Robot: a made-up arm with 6 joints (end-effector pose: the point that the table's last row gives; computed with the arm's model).
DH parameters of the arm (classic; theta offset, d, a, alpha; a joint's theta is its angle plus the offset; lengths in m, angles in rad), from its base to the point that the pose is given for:
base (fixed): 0.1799 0 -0.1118 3.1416
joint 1: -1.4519 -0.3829 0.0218 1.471
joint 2: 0 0.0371 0.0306 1.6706
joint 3: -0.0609 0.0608 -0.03 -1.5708
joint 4: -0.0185 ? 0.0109 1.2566
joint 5: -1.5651 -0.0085 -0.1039 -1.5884
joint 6: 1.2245 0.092 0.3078 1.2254
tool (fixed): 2.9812 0.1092 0 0
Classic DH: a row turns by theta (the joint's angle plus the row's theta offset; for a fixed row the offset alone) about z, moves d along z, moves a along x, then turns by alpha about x.
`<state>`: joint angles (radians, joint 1 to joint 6).
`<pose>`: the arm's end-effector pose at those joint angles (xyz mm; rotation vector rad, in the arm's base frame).
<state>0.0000 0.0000 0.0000 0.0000 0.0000 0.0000</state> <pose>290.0 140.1 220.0 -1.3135 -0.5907 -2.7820</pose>
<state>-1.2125 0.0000 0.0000 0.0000 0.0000 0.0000</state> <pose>-119.7 410.7 220.0 -0.5710 -0.9485 -1.7514</pose>
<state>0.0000 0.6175 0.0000 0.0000 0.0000 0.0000</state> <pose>301.2 2.1 191.8 1.1192 1.2480 2.2864</pose>
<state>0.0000 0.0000 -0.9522 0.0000 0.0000 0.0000</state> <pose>194.8 -264.6 220.0 1.1597 -0.0621 1.9990</pose>
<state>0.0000 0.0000 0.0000 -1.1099 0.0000 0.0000</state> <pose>289.9 259.4 467.6 -0.9768 0.8488 -2.3564</pose>
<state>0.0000 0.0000 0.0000 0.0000 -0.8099 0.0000</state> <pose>347.6 31.1 236.7 1.2401 -0.2469 2.2510</pose>
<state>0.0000 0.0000 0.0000 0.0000 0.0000 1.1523</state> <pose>-34.8 140.1 80.2 -2.4603 -0.4586 -1.5204</pose>
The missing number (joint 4, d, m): -0.2662
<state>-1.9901 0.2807 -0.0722 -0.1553 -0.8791 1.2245</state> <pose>-474.2 114.7 122.0 -1.6848 -1.3002 -0.8324</pose>
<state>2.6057 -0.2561 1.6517 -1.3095 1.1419 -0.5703</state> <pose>186.0 -107.0 717.8 -1.1570 0.1250 2.8212</pose>
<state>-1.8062 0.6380 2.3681 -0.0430 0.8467 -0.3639</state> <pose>-94.7 -443.5 215.6 0.5127 -0.4586 1.8002</pose>
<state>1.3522 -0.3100 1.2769 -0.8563 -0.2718 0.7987</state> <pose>202.7 362.6 466.9 -1.4006 0.5753 -1.8160</pose>
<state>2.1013 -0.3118 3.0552 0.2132 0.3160 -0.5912</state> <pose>86.2 440.7 329.0 0.3337 -1.1877 -1.8231</pose>
